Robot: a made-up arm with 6 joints.
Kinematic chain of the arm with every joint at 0, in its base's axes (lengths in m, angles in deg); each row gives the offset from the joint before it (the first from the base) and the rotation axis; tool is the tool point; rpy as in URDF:
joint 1: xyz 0 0 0.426 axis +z
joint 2: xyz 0 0 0 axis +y
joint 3: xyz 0.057 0 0.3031 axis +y
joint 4: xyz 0.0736 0 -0.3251 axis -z
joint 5: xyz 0 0 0 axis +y
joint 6: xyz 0.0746 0 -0.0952 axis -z
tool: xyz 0 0 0 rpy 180 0 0
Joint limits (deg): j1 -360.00..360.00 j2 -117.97..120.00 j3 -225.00..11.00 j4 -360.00..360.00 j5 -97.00..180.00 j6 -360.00..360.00
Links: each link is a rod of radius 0.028 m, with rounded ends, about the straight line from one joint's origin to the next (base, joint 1, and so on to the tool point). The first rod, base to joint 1, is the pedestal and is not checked.
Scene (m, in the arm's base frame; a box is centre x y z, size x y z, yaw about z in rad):
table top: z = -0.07
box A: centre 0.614 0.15 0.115 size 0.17 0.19 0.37 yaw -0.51
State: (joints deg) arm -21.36 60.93 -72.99 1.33 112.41 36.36
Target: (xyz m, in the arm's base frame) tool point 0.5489 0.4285 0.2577
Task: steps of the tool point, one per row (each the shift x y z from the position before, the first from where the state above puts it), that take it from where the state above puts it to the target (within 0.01 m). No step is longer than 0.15 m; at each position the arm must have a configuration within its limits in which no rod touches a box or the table.
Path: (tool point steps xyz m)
1: 0.0207 0.0565 -0.0239
2: 0.0116 0.0617 -0.0237
3: 0.0005 0.0660 -0.0233
4: 0.0534 0.0912 0.0111
5: 0.0352 0.1042 0.0297
6: 0.0499 0.0564 0.0232
7: 0.0425 0.0562 0.0416
8: 0.0310 0.0523 0.0584

